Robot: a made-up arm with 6 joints. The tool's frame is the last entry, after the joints.
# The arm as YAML. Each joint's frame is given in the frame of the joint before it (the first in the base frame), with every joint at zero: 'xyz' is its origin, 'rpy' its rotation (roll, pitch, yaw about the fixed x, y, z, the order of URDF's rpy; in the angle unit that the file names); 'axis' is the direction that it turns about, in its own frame. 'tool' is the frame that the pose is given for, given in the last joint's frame.
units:
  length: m
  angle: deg
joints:
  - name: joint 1
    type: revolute
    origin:
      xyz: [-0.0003, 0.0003, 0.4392]
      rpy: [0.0, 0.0, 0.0]
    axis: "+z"
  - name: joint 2
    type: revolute
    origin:
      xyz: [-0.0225, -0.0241, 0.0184]
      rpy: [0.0, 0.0, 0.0]
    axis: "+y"
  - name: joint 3
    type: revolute
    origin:
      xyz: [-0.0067, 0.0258, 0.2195]
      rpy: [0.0, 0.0, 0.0]
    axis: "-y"
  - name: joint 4
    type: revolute
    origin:
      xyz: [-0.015, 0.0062, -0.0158]
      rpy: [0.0, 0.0, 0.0]
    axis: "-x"
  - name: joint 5
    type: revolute
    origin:
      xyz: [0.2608, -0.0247, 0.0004]
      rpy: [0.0, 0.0, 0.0]
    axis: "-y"
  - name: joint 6
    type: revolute
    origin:
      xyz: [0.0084, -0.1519, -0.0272]
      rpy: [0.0, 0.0, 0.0]
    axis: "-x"
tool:
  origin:
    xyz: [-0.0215, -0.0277, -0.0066]
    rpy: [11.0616, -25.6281, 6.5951]
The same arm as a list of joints. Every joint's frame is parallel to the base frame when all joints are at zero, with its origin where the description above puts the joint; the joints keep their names.
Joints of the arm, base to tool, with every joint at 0 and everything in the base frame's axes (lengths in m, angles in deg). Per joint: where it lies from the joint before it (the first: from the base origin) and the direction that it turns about. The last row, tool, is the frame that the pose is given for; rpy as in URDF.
joint 1: axis 0 0 1 xyz -0.0003 0.0003 0.4392
joint 2: axis 0 1 0 xyz -0.0225 -0.0241 0.0184
joint 3: axis 0 -1 0 xyz -0.0067 0.0258 0.2195
joint 4: axis -1 0 0 xyz -0.015 0.0062 -0.0158
joint 5: axis 0 -1 0 xyz 0.2608 -0.0247 0.0004
joint 6: axis -1 0 0 xyz 0.0084 -0.1519 -0.0272
tool: xyz -0.0215 -0.0277 -0.0066 rpy 11.06 -25.63 6.6

